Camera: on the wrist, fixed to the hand. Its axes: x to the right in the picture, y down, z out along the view.
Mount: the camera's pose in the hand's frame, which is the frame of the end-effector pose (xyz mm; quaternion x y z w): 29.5 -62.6 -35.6 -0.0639 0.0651 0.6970 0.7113
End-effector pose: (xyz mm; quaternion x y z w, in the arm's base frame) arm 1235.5 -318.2 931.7 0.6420 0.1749 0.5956 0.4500
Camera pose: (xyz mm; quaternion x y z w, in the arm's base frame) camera 1228.9 -249.2 896.3 -0.5110 0.3318 -0.7902 0.0654
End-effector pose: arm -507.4 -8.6 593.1 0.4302 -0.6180 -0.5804 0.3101
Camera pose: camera -478.1 -48.2 532.8 -0.1068 -0.6821 -0.2082 0.6928
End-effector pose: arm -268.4 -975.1 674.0 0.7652 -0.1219 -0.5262 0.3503
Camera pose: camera -235.8 -931.6 618.3 0.4712 -0.5636 -0.0881 0.6727
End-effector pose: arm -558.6 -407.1 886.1 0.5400 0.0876 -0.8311 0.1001
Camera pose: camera -555.3 -339.8 847.2 0.4928 -0.2544 -0.4806 0.6792
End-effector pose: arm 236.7 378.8 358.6 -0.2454 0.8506 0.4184 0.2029
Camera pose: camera 245.0 309.5 324.2 -0.3781 -0.7625 -0.4774 0.2184
